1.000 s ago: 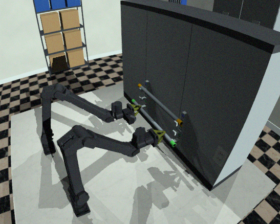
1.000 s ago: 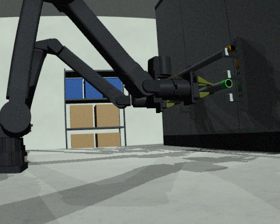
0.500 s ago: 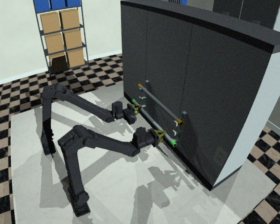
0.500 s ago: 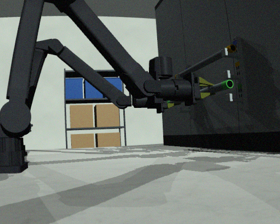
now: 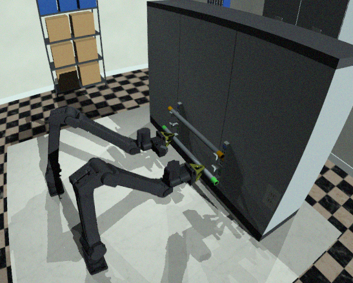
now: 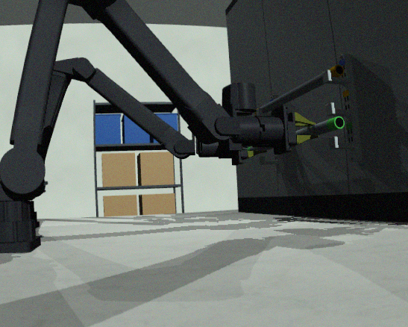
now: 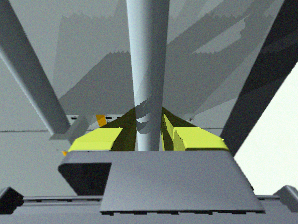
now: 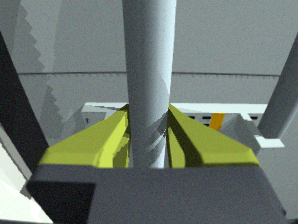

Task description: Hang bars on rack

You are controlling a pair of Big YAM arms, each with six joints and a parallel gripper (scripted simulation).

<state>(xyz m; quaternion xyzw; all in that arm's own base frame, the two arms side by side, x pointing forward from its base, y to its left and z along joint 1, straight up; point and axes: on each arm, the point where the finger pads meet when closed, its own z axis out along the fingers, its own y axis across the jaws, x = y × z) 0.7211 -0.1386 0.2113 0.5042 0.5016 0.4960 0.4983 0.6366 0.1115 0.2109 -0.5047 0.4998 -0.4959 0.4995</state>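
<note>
My right hand is 2 cm short of the green-ended bar and 15 cm to the right of it. The rest, counted from my right hand: grey cabinet wall: 26 cm ahead, 16 cm to the left, 24 cm above; orange-ended bar: 6 cm ahead, 15 cm to the left, 12 cm above; wall outlet: 3 cm ahead, 37 cm to the right, 9 cm above.
</note>
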